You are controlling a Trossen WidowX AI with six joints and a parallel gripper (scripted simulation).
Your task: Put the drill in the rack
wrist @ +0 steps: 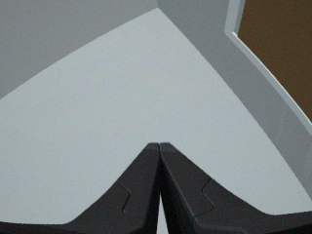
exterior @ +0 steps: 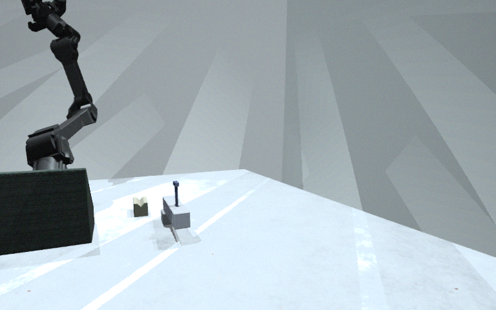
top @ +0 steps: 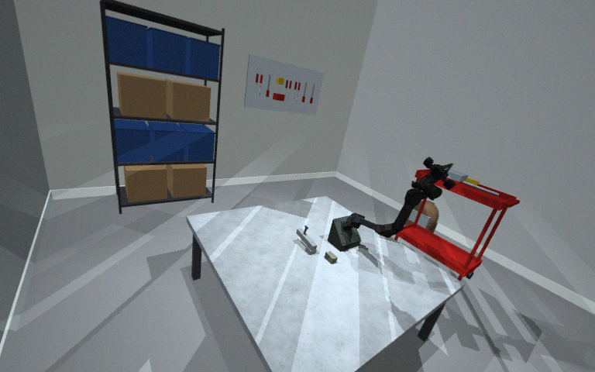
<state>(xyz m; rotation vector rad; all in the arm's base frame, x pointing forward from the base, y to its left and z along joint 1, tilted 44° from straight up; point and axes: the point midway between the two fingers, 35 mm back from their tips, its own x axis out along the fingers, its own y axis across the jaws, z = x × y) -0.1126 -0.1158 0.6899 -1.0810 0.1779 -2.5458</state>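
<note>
The grey holder block lies 670 mm below my gripper tip, 480 mm ahead of it and 420 mm to the right of it. Also, from my gripper tip: rack (690 mm below, 390 mm ahead, 260 mm to the right).
</note>
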